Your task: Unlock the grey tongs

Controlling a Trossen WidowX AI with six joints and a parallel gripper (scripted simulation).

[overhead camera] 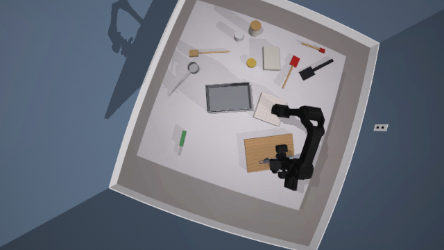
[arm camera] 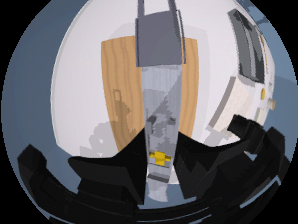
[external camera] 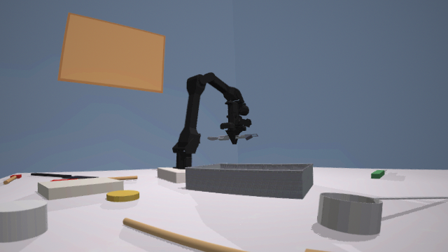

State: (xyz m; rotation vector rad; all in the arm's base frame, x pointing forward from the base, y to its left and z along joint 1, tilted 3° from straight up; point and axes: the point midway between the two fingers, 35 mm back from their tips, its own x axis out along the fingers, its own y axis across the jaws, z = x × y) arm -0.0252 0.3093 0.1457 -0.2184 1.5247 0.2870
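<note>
Right now my gripper tip is 12 cm above the wooden board, 1 cm to the left of it and 1 cm past it. From my gripper tip the other things lie so: yellow lock piece 4 cm above, 1 cm behind; grey roasting tin 37 cm ahead, 33 cm to the right, 10 cm below; green-handled tool 63 cm ahead, 12 cm below, 7 cm to the left.
</note>
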